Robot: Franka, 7 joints.
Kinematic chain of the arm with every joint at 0, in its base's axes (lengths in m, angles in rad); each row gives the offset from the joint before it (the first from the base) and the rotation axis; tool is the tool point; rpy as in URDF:
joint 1: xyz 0 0 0.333 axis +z
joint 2: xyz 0 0 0 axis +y
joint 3: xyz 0 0 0.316 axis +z
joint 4: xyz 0.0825 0 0 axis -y
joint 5: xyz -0.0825 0 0.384 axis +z
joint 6: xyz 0 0 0 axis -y
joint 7: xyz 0.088 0 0 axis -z
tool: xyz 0 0 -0.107 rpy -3.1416 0 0
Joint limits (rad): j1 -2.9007..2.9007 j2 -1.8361..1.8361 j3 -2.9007..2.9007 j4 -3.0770..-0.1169 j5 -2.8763..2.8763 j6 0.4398..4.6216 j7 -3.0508..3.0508
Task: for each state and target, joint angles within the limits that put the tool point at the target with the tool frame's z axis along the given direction. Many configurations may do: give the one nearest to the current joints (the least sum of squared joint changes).
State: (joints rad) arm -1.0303 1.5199 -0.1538 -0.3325 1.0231 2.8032 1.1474
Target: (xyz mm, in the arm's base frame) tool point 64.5 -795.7 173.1 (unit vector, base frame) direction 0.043 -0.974 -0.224
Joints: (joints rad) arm -1.4056 1.7813 -0.2156 -0.1753 0.7001 3.3153 1.1474
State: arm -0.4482 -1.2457 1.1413 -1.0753 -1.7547 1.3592 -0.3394
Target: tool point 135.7 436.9 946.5 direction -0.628 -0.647 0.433
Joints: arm -1.3341 -0.9231 1.1360 -0.8280 -1.7856 1.1649 -0.3394
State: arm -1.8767 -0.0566 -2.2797 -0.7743 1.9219 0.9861 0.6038
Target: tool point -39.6 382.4 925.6 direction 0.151 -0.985 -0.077
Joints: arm -1.9336 -0.5657 -2.0367 -0.6104 2.2340 0.5279 0.6038
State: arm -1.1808 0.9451 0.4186 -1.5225 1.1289 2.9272 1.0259
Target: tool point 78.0 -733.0 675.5 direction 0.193 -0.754 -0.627
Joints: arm -1.3281 0.4873 -0.2098 -1.0395 0.3133 2.3901 1.0259
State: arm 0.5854 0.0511 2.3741 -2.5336 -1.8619 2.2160 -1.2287
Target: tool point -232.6 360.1 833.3 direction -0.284 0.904 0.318
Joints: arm 0.2250 0.7786 2.4238 -1.8515 -2.2138 2.4182 -1.2287
